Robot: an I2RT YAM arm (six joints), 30 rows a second.
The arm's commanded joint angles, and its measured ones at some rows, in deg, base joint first. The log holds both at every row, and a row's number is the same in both.
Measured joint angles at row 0: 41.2 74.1 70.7 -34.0 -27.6 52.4
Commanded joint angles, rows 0 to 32: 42.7 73.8 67.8 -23.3 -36.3 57.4; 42.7 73.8 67.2 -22.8 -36.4 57.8; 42.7 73.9 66.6 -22.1 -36.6 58.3; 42.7 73.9 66.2 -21.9 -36.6 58.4; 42.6 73.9 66.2 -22.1 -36.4 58.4; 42.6 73.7 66.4 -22.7 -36.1 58.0; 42.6 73.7 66.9 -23.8 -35.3 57.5; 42.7 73.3 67.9 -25.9 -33.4 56.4; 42.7 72.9 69.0 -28.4 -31.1 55.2; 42.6 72.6 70.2 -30.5 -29.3 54.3; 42.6 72.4 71.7 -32.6 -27.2 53.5; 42.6 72.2 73.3 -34.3 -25.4 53.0; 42.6 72.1 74.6 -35.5 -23.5 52.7; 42.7 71.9 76.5 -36.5 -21.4 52.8; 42.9 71.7 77.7 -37.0 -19.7 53.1; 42.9 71.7 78.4 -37.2 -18.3 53.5; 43.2 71.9 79.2 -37.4 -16.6 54.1; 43.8 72.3 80.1 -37.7 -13.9 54.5; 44.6 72.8 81.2 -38.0 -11.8 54.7; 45.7 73.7 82.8 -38.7 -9.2 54.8; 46.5 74.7 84.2 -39.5 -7.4 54.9; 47.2 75.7 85.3 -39.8 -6.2 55.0; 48.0 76.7 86.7 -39.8 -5.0 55.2; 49.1 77.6 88.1 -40.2 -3.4 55.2; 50.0 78.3 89.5 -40.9 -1.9 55.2; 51.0 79.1 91.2 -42.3 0.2 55.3; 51.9 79.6 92.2 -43.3 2.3 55.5; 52.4 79.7 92.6 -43.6 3.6 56.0; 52.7 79.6 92.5 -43.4 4.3 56.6; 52.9 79.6 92.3 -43.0 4.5 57.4; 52.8 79.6 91.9 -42.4 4.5 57.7; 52.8 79.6 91.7 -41.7 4.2 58.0; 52.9 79.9 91.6 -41.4 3.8 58.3
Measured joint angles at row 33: 52.5 79.8 91.0 -42.1 0.8 55.2
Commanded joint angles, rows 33 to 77: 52.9 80.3 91.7 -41.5 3.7 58.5; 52.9 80.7 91.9 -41.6 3.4 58.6; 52.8 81.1 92.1 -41.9 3.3 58.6; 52.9 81.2 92.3 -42.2 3.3 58.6; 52.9 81.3 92.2 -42.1 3.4 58.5; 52.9 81.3 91.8 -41.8 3.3 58.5; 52.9 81.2 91.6 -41.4 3.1 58.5; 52.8 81.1 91.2 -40.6 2.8 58.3; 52.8 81.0 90.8 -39.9 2.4 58.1; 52.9 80.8 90.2 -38.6 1.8 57.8; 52.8 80.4 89.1 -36.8 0.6 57.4; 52.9 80.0 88.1 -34.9 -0.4 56.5; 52.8 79.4 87.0 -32.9 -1.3 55.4; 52.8 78.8 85.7 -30.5 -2.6 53.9; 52.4 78.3 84.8 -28.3 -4.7 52.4; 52.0 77.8 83.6 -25.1 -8.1 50.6; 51.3 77.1 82.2 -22.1 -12.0 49.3; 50.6 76.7 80.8 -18.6 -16.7 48.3; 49.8 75.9 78.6 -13.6 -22.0 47.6; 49.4 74.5 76.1 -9.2 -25.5 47.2; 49.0 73.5 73.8 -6.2 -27.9 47.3; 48.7 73.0 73.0 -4.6 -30.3 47.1; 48.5 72.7 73.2 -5.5 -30.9 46.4; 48.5 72.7 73.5 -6.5 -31.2 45.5; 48.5 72.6 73.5 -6.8 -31.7 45.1; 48.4 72.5 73.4 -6.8 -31.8 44.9; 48.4 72.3 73.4 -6.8 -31.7 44.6; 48.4 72.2 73.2 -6.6 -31.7 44.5; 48.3 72.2 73.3 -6.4 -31.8 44.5; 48.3 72.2 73.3 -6.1 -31.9 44.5; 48.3 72.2 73.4 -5.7 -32.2 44.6; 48.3 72.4 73.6 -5.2 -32.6 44.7; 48.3 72.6 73.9 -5.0 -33.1 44.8; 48.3 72.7 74.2 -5.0 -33.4 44.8; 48.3 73.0 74.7 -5.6 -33.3 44.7; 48.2 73.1 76.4 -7.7 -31.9 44.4; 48.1 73.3 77.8 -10.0 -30.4 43.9; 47.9 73.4 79.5 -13.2 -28.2 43.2; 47.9 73.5 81.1 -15.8 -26.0 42.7; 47.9 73.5 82.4 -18.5 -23.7 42.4; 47.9 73.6 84.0 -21.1 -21.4 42.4; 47.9 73.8 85.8 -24.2 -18.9 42.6; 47.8 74.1 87.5 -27.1 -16.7 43.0; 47.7 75.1 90.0 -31.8 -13.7 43.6; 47.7 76.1 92.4 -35.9 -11.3 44.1
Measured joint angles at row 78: 47.3 75.3 86.7 -25.9 -17.6 43.1
